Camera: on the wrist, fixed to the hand. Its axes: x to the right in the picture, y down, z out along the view.
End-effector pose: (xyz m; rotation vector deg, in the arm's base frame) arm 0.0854 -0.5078 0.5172 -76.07 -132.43 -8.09
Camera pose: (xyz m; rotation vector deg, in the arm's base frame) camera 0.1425 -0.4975 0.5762 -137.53 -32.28 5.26
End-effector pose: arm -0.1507 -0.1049 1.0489 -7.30 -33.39 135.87
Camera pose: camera -0.1689 -0.1026 0.9681 50.88 11.84 -127.86
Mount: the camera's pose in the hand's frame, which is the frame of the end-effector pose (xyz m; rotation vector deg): 0.0102 0.0451 -0.0687 -1.81 20.91 88.53
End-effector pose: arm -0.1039 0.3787 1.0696 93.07 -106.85 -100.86
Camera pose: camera -0.0880 0.3156 1.1208 5.85 -106.45 -39.42
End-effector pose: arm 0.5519 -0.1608 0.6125 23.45 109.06 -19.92
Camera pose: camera 0.5111 -0.0899 0.6251 102.82 79.22 47.05
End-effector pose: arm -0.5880 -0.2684 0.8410 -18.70 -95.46 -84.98
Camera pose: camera -0.5345 -0.3223 0.8740 -56.54 -36.40 -18.25
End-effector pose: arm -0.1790 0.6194 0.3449 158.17 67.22 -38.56
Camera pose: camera -0.1160 0.6100 0.3978 155.07 -57.87 3.76
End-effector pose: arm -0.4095 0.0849 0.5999 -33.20 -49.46 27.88
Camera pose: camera -0.3553 0.1060 0.5409 -73.01 5.33 96.41
